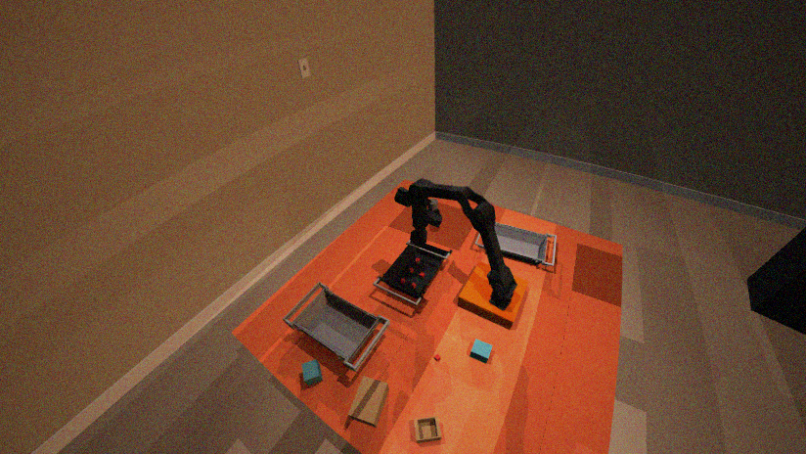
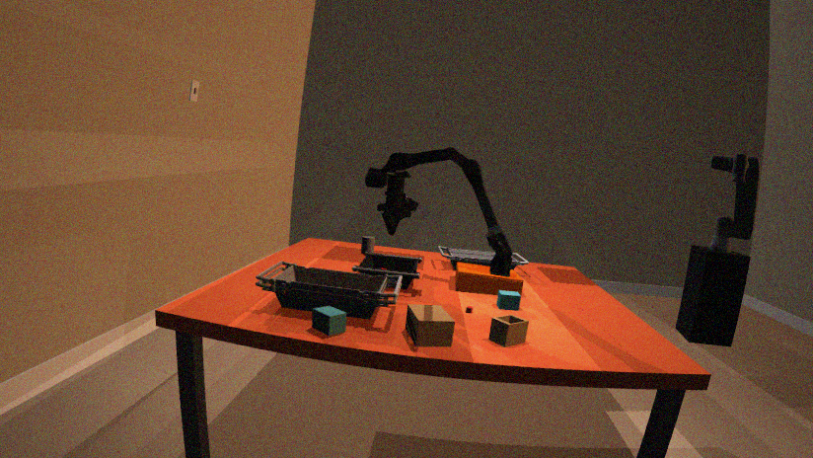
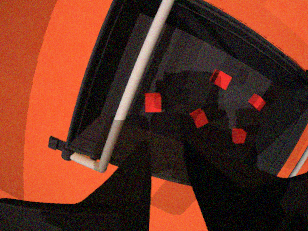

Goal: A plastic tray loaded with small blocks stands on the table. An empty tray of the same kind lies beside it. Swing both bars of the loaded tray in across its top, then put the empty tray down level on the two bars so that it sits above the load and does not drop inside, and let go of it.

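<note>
The grey tray lies 350 mm to the right of my gripper tip, 290 mm behind it and 100 mm below it. Round my gripper tip: open box (490 mm to the left, 450 mm behind, 130 mm below).
</note>
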